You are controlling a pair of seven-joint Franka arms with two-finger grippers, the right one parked.
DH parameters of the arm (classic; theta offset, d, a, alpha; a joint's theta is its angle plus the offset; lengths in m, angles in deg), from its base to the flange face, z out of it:
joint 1: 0 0.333 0 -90
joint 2: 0 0 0 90
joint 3: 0 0.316 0.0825 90
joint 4: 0 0 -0.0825 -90
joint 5: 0 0.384 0 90
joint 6: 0 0 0.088 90
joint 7: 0 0.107 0 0
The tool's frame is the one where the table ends.
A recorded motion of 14 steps. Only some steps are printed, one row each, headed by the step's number.
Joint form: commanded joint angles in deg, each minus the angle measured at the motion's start. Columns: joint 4, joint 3, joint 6, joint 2, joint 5, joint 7, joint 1.
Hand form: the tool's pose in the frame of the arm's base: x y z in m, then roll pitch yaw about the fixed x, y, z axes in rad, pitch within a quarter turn. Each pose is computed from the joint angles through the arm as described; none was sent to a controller.
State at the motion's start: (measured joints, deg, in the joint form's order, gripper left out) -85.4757 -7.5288 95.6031 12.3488 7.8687 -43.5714 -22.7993
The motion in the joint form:
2: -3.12 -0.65 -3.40 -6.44 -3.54 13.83 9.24
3: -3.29 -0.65 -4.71 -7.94 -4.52 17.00 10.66
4: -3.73 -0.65 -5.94 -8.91 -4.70 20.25 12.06
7: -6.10 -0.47 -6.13 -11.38 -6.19 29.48 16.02
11: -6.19 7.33 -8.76 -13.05 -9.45 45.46 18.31
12: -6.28 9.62 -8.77 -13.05 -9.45 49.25 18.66
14: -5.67 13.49 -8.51 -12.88 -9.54 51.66 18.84
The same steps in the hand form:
2: 0.5499 -0.2065 0.5812 -3.0694 0.0039 0.1359
3: 0.5453 -0.1920 0.5930 -3.0817 0.0137 0.1077
4: 0.5427 -0.1772 0.5972 -3.0783 0.0287 0.0767
7: 0.5398 -0.1385 0.6015 -3.1024 0.0453 -0.0117
11: 0.5420 -0.0475 0.6130 3.1116 0.0710 -0.1164
12: 0.5435 -0.0224 0.6123 3.1063 0.0705 -0.1366
14: 0.5455 0.0161 0.6159 3.1030 0.0566 -0.1079

